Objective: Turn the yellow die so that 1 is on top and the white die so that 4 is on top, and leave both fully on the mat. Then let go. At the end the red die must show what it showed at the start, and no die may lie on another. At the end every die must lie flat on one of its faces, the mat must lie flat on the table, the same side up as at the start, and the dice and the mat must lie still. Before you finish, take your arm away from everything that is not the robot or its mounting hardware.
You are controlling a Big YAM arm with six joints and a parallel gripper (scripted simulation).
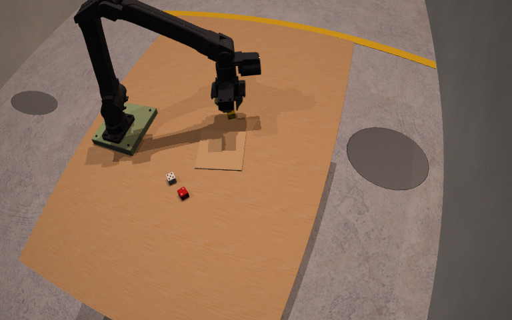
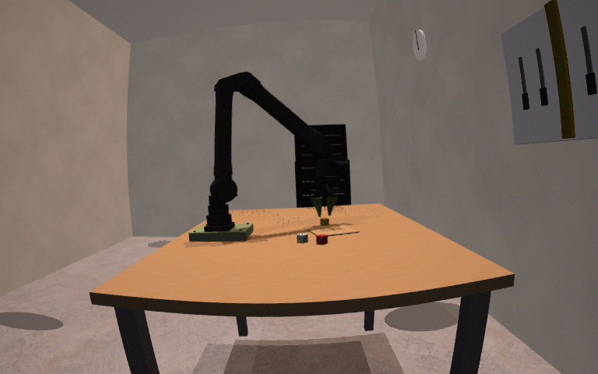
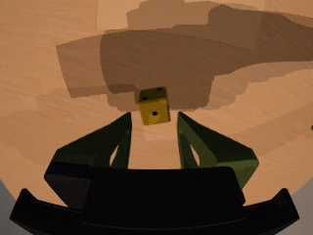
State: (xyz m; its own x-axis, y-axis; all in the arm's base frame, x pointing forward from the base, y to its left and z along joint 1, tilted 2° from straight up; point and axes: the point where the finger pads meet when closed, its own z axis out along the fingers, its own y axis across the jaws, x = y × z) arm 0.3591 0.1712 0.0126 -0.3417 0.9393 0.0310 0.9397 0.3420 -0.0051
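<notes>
Right now my hand is 30 mm above the yellow die. Round my hand: tan mat: 20 mm ahead, 130 mm to the right, 40 mm below; red die: 30 mm behind, 310 mm to the right, 30 mm below; white die: 80 mm behind, 280 mm to the right, 30 mm below.
</notes>
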